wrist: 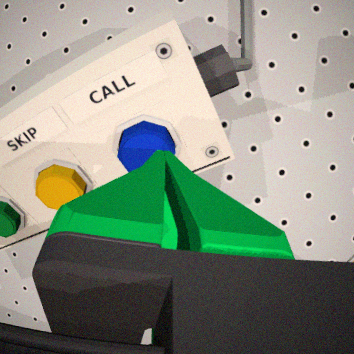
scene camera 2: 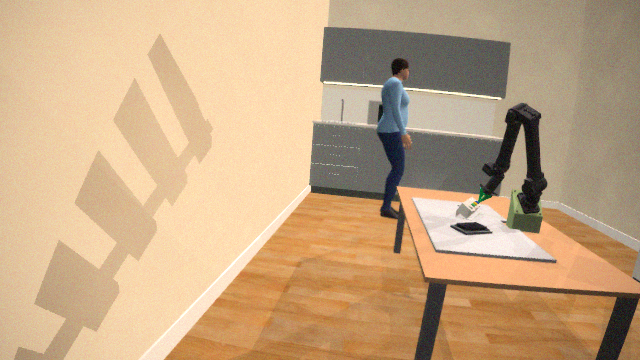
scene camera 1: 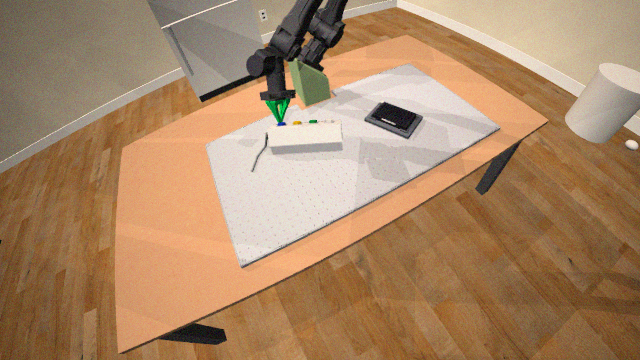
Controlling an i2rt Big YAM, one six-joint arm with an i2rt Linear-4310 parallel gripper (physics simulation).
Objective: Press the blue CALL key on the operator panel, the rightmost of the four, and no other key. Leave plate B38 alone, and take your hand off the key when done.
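Places are measured from the arm's base along level axes (x right, y down, z ahead), in millimetres.
Pixels of known places: gripper, fingertip midpoint: [wrist: 160,162] [scene camera 2: 478,202] [scene camera 1: 280,122]; arm's base, link origin: [scene camera 2: 527,203] [scene camera 1: 306,61].
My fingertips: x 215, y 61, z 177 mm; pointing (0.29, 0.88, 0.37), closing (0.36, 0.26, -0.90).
Observation:
For each thing: its top centre in the pictures, then the offset to it from my fingertips. "pt": a spot on its surface instead. Level surfaces: height alone.
- white operator panel, top centre: [scene camera 1: 303,122] [scene camera 2: 470,200] dx -47, dy -17, dz +71 mm
- yellow SKIP key, top centre: [wrist: 49,190] [scene camera 1: 296,120] dx -40, dy -8, dz +38 mm
- green key, top centre: [scene camera 1: 312,119] dx -81, dy -8, dz +67 mm
- dark flat plate, top centre: [scene camera 1: 394,113] [scene camera 2: 472,225] dx -333, dy +40, dz +164 mm
- pegboard, surface height: dy +66 mm
- orange table, surface height: dy +80 mm
- grey cable, surface spot: [wrist: 246,30] [scene camera 1: 262,149] pt dx +87, dy +60, dz +5 mm
- dark connector, surface spot: [wrist: 217,70] pt dx +48, dy +13, dz +1 mm
The white operator panel [scene camera 1: 306,138] [scene camera 2: 466,209] [wrist: 197,125] stands tilted on the pegboard. In the wrist view its blue CALL key [wrist: 142,140] [scene camera 1: 283,124] is beside the yellow SKIP key [wrist: 60,186] [scene camera 1: 297,122] and a green key [wrist: 7,219] [scene camera 1: 313,121]. The fourth key is not clear. My gripper [scene camera 1: 280,122] [scene camera 2: 479,202] [wrist: 160,162] is shut and empty. Its green fingertips are at the CALL key, covering its lower edge, and appear to touch it; how deep the key sits is hard to tell. A dark flat plate [scene camera 1: 394,119] [scene camera 2: 471,228] lies apart; no B38 label is readable.
The pegboard [scene camera 1: 300,200] lies on the orange table [scene camera 1: 160,200]. A grey cable [scene camera 1: 259,154] [wrist: 246,30] leaves a dark connector [wrist: 217,70] at the panel's end. The arm's green base block [scene camera 1: 311,84] [scene camera 2: 522,218] is behind. A person [scene camera 2: 393,105] stands beyond the table.

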